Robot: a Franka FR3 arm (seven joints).
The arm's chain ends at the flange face. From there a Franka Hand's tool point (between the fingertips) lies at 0.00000 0.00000 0.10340 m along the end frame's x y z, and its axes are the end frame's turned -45 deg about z.
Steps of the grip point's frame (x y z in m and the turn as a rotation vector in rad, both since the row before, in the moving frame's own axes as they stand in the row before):
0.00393, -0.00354, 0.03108, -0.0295, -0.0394, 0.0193
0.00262, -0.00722, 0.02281, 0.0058, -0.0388, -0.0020
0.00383, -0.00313, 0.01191, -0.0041, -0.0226, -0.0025
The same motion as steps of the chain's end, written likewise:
0.00105, -0.01031, 0.03121, -0.0487, -0.0070, 0.0193
0.00000, -0.00937, 0.02289, -0.0233, -0.0315, -0.0020
0.00185, -0.00688, 0.01194, -0.0189, -0.0131, -0.0025

